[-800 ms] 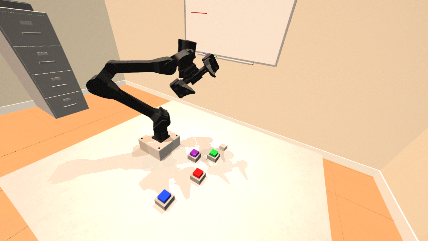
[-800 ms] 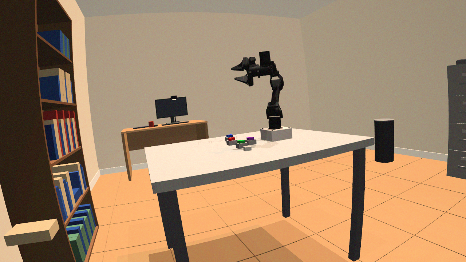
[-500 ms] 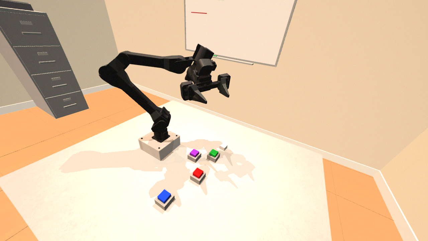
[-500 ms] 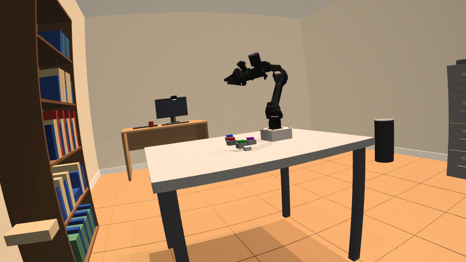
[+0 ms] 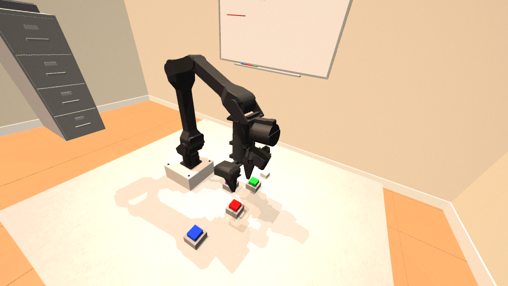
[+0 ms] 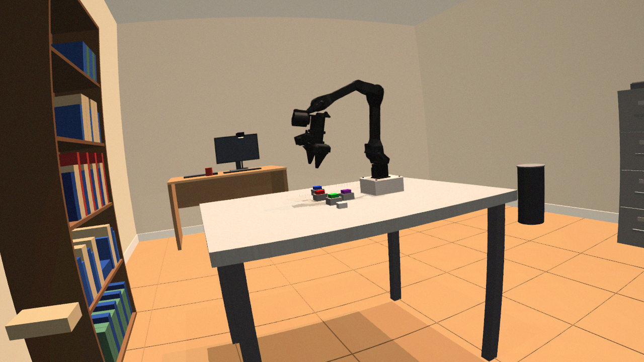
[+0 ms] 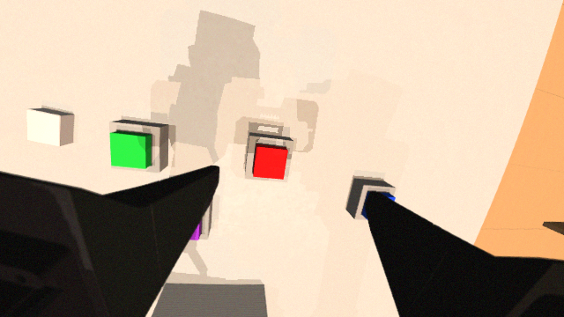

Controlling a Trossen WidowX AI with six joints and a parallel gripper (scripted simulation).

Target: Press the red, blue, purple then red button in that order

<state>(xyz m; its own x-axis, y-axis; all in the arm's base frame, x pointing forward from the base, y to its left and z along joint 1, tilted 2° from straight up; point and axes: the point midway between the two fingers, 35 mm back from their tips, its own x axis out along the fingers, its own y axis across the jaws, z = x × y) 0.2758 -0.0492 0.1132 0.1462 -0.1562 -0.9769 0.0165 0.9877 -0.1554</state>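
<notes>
Right now the red button is 2 cm behind my gripper tip and 11 cm below it. Also, from my gripper tip: blue button (6 cm behind, 14 cm to the right, 11 cm below); then green button (2 cm behind, 14 cm to the left, 11 cm below); then purple button (10 cm behind, 8 cm to the left, 11 cm below).
</notes>
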